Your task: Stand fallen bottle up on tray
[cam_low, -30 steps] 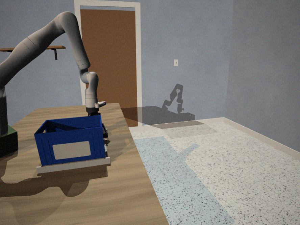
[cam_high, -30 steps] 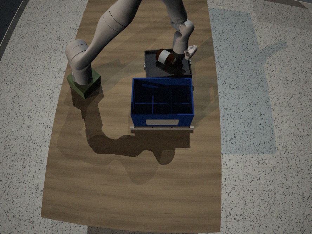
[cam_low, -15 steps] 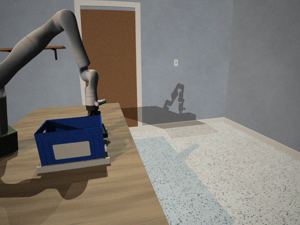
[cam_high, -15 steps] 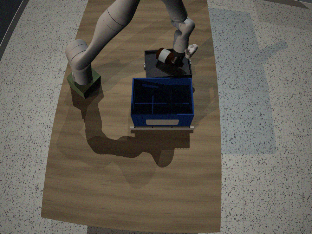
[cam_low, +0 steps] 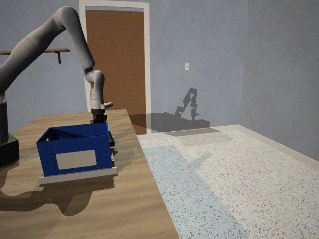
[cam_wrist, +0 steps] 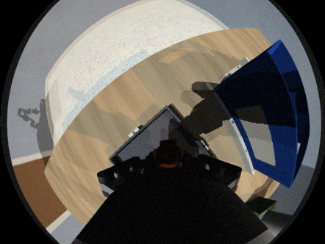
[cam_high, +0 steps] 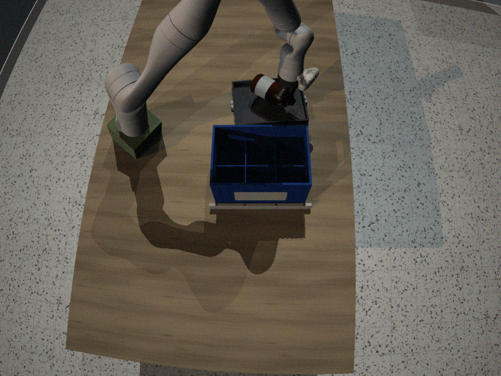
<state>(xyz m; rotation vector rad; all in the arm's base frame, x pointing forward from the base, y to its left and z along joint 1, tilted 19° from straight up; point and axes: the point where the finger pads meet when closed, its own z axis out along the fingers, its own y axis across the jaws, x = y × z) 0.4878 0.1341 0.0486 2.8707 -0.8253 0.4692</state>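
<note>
Now: hand 4 cm past the brown bottle and 3 cm to the right of it. Also, from my hand: tray: 6 cm below, 6 cm behind, 3 cm to the left; blue crate: 25 cm to the right, 9 cm behind, 1 cm above.
</note>
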